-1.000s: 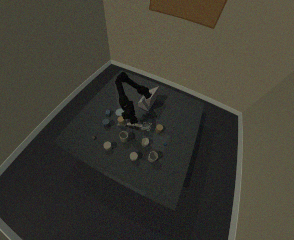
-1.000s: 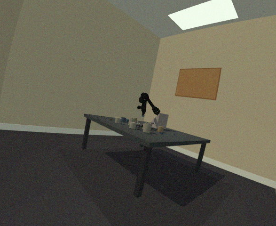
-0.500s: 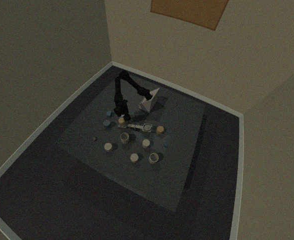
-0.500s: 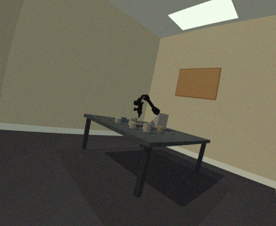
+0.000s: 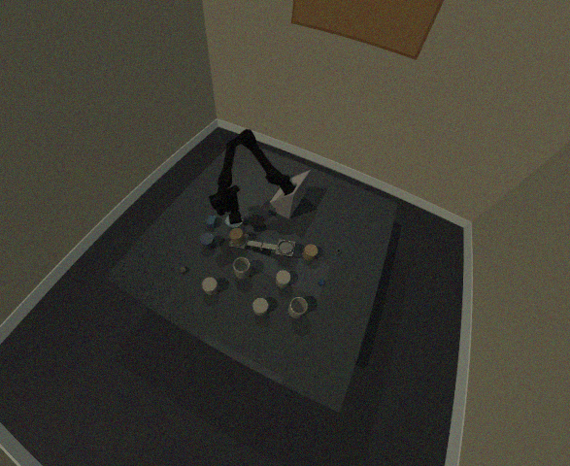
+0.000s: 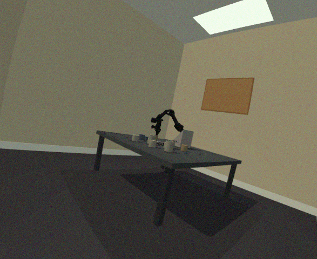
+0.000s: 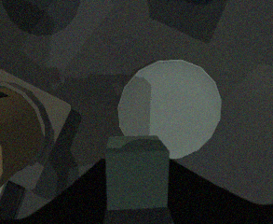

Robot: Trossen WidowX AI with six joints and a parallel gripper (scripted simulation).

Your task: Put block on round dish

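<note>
My gripper tip is now 20 mm past the pale blue round dish, 30 mm to the left of it and 80 mm above it. The rest, counted from my gripper tip: brown block (360 mm ahead, 110 mm to the right, 70 mm below); then tan cup (10 mm behind, 460 mm to the left, 40 mm below); then pale beam (70 mm ahead, 200 mm to the left, 40 mm below).
</note>
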